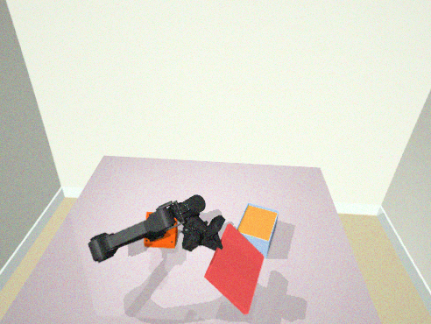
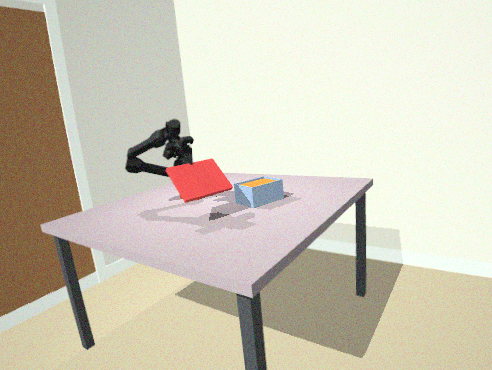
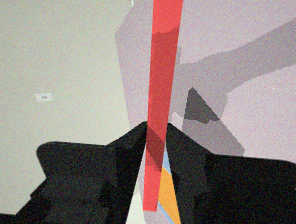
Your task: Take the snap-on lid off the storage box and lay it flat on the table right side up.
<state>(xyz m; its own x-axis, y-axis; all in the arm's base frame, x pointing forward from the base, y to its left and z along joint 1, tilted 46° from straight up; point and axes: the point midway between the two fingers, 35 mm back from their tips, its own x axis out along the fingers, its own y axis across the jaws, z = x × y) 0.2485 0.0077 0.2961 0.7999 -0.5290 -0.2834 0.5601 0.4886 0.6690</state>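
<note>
Right now my gripper tip is 60 mm short of the red lid, 50 mm above it and 10 mm to the left of it. Round my gripper tip: storage box 310 mm to the left, 180 mm below, 130 mm ahead.
</note>
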